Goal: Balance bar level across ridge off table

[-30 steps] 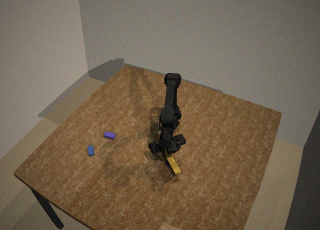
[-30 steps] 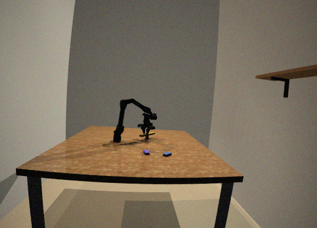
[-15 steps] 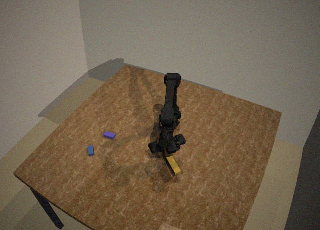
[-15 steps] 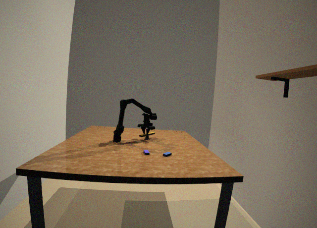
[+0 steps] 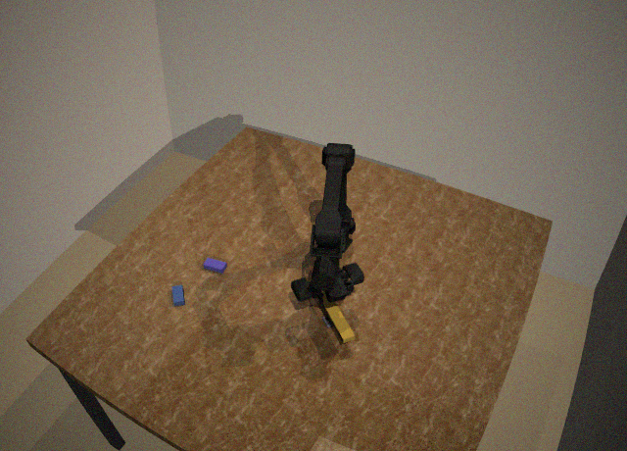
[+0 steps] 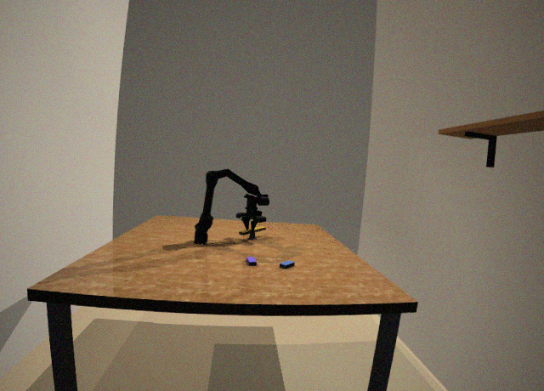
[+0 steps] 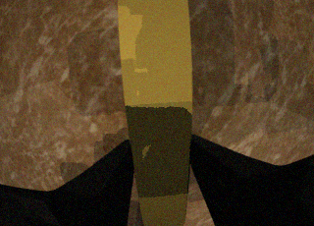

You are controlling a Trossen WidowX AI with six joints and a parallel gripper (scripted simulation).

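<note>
Now: the yellow bar 2 cm ahead of my gripper tip and 2 cm to the left of it. From my gripper tip the other things lie so: blue block (16 cm ahead, 41 cm to the right, 4 cm below); then purple block (39 cm to the right, 4 cm below).
</note>
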